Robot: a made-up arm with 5 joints. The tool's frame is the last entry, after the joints. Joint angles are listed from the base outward.
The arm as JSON. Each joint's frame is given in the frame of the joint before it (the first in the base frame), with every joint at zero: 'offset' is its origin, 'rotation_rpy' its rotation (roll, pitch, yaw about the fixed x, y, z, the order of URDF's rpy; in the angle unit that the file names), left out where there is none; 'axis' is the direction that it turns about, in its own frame. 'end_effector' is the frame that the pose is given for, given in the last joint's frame.
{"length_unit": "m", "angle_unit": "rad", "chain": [
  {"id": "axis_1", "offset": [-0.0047, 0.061, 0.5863], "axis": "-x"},
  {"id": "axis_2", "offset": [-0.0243, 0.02, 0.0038], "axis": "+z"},
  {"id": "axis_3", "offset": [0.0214, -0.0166, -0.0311], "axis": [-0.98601, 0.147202, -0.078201]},
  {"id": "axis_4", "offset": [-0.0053, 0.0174, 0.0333], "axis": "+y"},
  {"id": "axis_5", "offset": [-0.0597, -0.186, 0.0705], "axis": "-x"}
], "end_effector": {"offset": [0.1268, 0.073, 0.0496], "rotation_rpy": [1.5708, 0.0, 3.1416]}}
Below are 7 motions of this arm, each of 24 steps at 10 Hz.
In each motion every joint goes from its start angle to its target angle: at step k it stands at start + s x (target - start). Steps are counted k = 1, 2, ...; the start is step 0. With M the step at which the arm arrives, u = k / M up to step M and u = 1 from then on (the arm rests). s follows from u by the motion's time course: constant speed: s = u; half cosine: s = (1 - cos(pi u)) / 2; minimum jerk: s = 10 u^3 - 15 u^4 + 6 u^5.
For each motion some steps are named. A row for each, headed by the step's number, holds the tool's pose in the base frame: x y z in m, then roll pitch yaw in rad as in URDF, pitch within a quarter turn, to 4 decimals.
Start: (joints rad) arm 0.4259 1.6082 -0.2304 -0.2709 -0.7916
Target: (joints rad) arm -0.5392 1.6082 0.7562 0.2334 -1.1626
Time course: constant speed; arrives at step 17
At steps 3, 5, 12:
3: 0.1546 0.1796 0.7257 0.6493 -0.0654 -1.5399
5: 0.1354 0.1762 0.7520 0.7238 -0.0282 -1.5313
12: 0.0627 0.1332 0.8245 0.9691 0.1209 -1.6222

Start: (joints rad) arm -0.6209 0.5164 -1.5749 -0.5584 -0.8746
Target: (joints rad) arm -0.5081 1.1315 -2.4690 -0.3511 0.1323
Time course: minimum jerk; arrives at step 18
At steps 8, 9, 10, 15, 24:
8: 0.1058 0.1183 0.3703 -1.4765 0.1516 -3.0137
9: 0.1031 0.1383 0.3817 -1.4341 0.1724 -2.9234
10: 0.0976 0.1573 0.3937 -1.3890 0.1938 -2.8327
15: 0.0584 0.2104 0.4390 -1.2157 0.2669 -2.5154
24: 0.0532 0.2142 0.4436 -1.1978 0.2735 -2.4844

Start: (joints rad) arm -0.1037 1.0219 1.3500 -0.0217 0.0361
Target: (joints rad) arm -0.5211 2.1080 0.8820 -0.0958 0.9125
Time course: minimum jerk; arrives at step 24
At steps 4, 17, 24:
4: -0.0538 0.2119 0.6980 2.8898 0.0143 -2.2439
17: -0.0648 0.1158 0.7115 -2.8415 0.3958 -1.2288
24: -0.0617 0.1091 0.7123 -2.6638 0.4297 -1.0191

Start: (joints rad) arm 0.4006 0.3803 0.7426 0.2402 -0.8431
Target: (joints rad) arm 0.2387 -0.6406 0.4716 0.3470 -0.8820
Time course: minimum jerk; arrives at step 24
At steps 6, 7, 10, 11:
6: 0.1124 0.1553 0.7592 1.8586 -0.2537 3.0571
7: 0.1133 0.1443 0.7633 1.8346 -0.2415 3.0123
10: 0.1103 0.0994 0.7777 1.7318 -0.2019 2.8339
11: 0.1063 0.0819 0.7823 1.6894 -0.1906 2.7647

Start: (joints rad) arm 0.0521 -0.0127 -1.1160 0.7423 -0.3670
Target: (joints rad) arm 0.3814 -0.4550 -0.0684 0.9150 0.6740
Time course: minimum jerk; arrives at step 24
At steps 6, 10, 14, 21, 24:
6: 0.1266 -0.0818 0.5479 0.3589 -0.3030 -2.5817
10: 0.0989 -0.0766 0.5833 0.8947 -0.5188 -2.8031
14: 0.0656 -0.0621 0.6063 1.6681 -0.7016 3.0505
21: 0.0268 -0.0512 0.6167 2.5675 -0.7076 2.4611
24: 0.0248 -0.0508 0.6172 2.6091 -0.7023 2.4329

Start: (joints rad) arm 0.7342 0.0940 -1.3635 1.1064 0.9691
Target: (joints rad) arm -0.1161 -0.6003 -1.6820 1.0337 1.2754
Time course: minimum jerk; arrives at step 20
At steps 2, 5, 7, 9, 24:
2: 0.0696 -0.0054 0.5117 1.6534 -0.7276 -2.1932
5: 0.0668 -0.0029 0.5076 1.6464 -0.6091 -2.2225
7: 0.0630 0.0014 0.5016 1.6302 -0.4496 -2.2701
9: 0.0582 0.0089 0.4935 1.5958 -0.2529 -2.3468
24: 0.0456 0.0492 0.4717 1.3138 0.2510 -2.7912

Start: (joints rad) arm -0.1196 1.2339 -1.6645 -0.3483 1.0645
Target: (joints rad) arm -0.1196 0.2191 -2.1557 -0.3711 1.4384
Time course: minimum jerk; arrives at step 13
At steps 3, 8, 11, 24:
3: 0.0905 0.1339 0.4797 0.7974 0.2530 -2.4558
8: 0.0797 0.1068 0.4579 0.7095 0.0828 -3.1062
11: 0.0790 0.1006 0.4544 0.6886 0.0073 2.9159
24: 0.0792 0.1000 0.4542 0.6868 -0.0008 2.8878

